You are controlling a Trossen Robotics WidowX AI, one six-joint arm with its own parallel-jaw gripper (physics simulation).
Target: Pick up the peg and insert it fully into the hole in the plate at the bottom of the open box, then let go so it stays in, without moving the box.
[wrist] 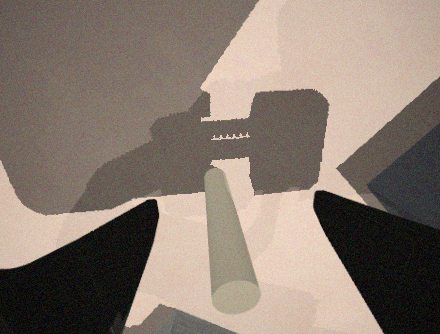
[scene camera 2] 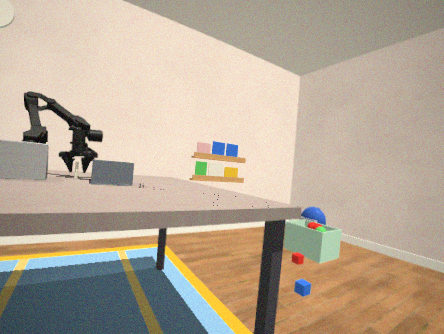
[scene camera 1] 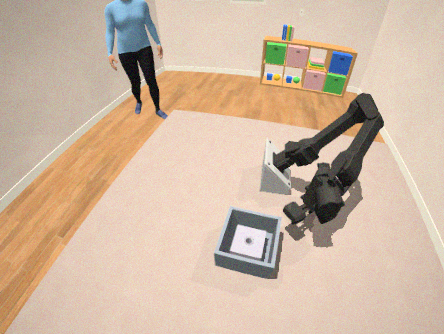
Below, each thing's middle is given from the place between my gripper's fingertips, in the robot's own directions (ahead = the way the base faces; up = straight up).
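Measured from my hand, the pale peg (wrist: 234,287) is 1 cm above and 1 cm to the left of it. I see the blue-grey box (scene camera 1: 271,224) 2 cm above my hand, 12 cm ahead of it and 17 cm to the right of it. The plate (scene camera 1: 248,242) is 1 cm above my hand, and it too is 12 cm ahead of the hand and 17 cm to the right of it.
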